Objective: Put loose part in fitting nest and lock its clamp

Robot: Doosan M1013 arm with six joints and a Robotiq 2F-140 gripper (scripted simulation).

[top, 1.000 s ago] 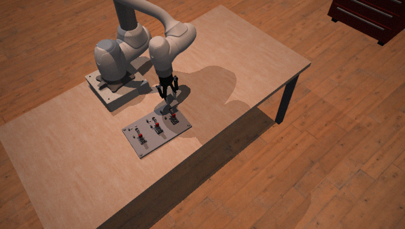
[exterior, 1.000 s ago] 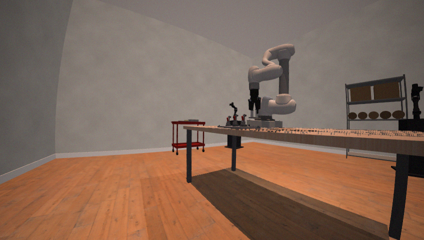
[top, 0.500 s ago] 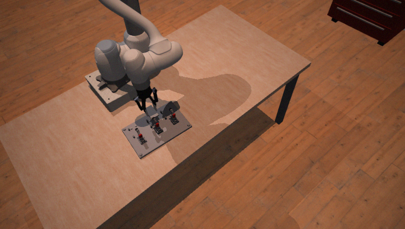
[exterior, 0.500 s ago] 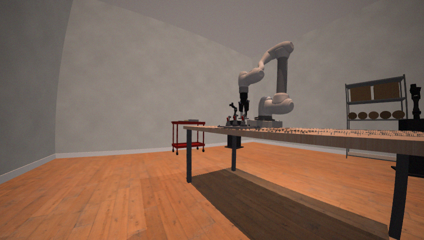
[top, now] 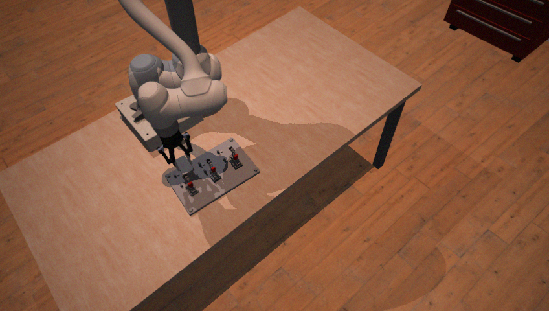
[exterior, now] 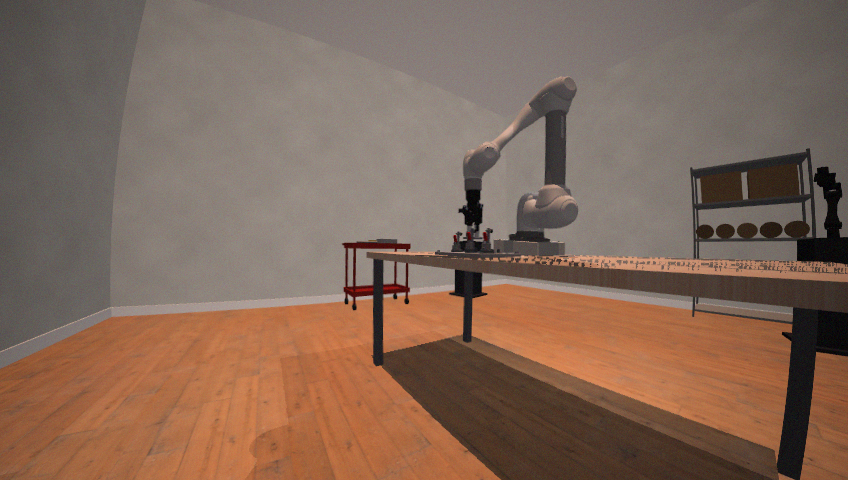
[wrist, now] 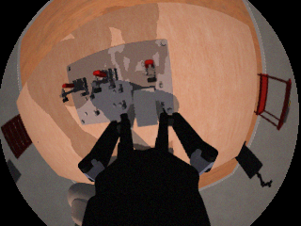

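The fixture lies 110 mm below my hand, 80 mm ahead of it and 70 mm to the left of it. Also, from my hand: grey plate part 30 mm below.
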